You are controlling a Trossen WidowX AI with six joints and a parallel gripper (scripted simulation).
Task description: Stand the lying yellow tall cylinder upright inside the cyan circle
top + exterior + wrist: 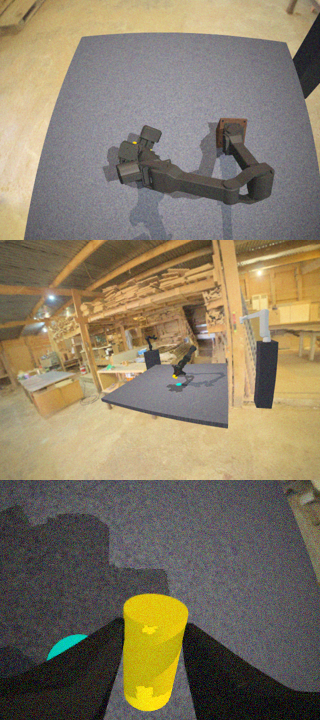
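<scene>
Right now the cyan circle is 110 mm below my gripper tip, 30 mm to the left of it and 20 mm behind it. Also, from my gripper tip: yellow tall cylinder: 20 mm below, 20 mm behind.
</scene>
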